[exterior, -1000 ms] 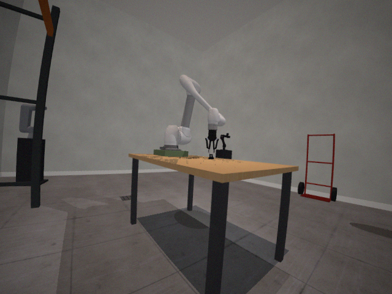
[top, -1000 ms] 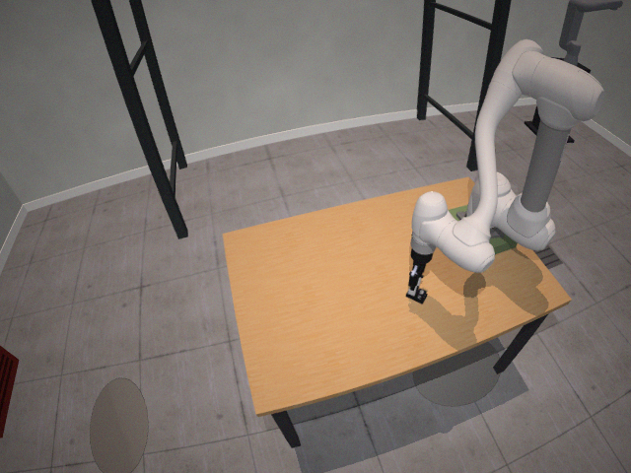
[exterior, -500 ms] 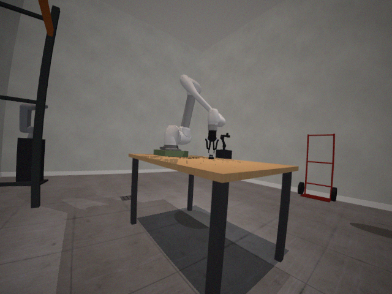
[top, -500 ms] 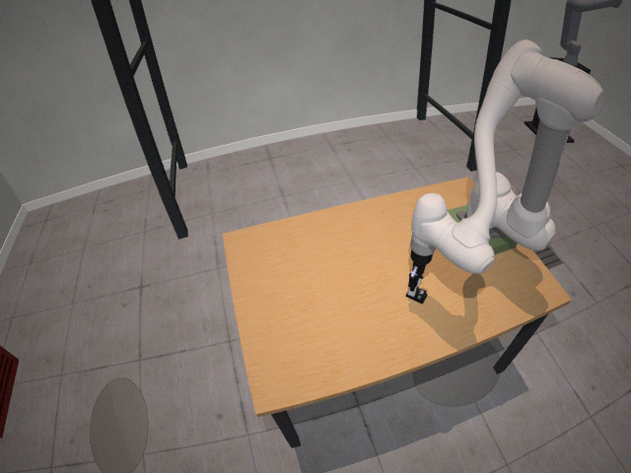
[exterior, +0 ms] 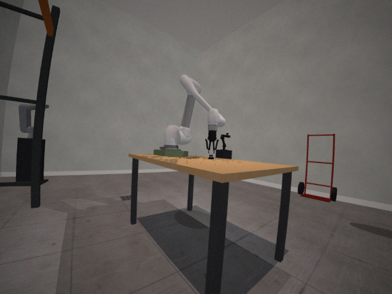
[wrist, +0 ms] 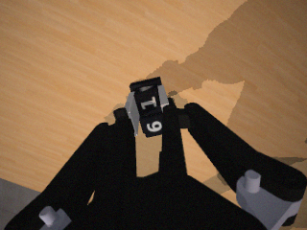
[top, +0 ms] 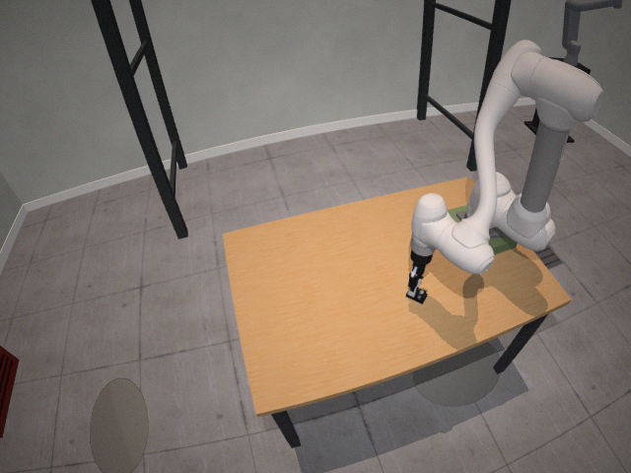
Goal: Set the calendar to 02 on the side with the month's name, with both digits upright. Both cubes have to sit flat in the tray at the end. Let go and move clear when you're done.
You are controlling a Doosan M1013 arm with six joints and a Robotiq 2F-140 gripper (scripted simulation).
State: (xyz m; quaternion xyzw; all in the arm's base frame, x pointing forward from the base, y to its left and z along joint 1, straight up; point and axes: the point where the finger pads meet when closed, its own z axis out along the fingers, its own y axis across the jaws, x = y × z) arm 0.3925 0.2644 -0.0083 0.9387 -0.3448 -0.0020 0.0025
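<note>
My gripper is now 3 cm above the black number cube.
</note>
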